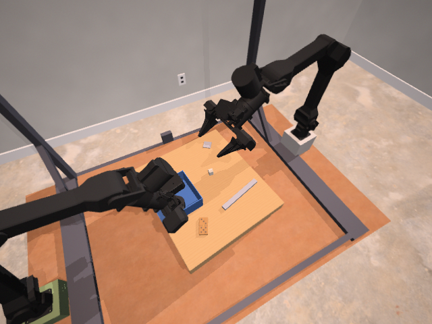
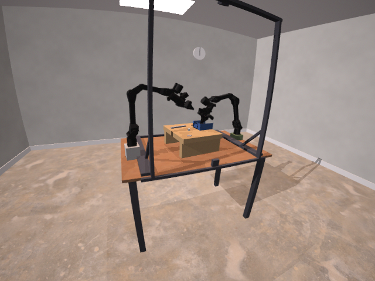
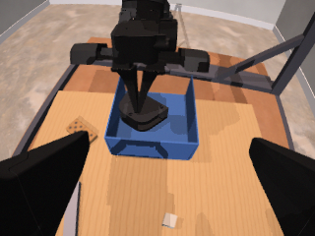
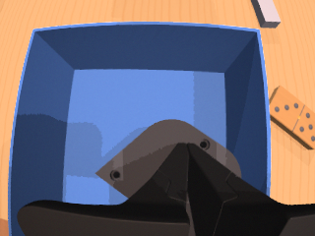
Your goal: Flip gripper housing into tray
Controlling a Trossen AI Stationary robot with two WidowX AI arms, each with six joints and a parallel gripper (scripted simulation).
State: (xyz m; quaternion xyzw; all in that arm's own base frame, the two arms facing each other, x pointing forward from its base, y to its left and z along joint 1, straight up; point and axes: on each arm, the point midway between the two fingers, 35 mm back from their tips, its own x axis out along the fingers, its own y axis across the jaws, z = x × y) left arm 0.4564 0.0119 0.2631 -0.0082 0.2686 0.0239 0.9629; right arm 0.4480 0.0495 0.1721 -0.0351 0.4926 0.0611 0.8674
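The blue tray lies 20 mm behind my right hand, 40 mm to the left of it and 50 mm below it. From my right hand the other things lie so: wooden platform (20 mm behind, 130 mm to the left, 130 mm below); then gripper housing (40 mm below); then small cube (50 mm behind, 170 mm to the left, 60 mm below).
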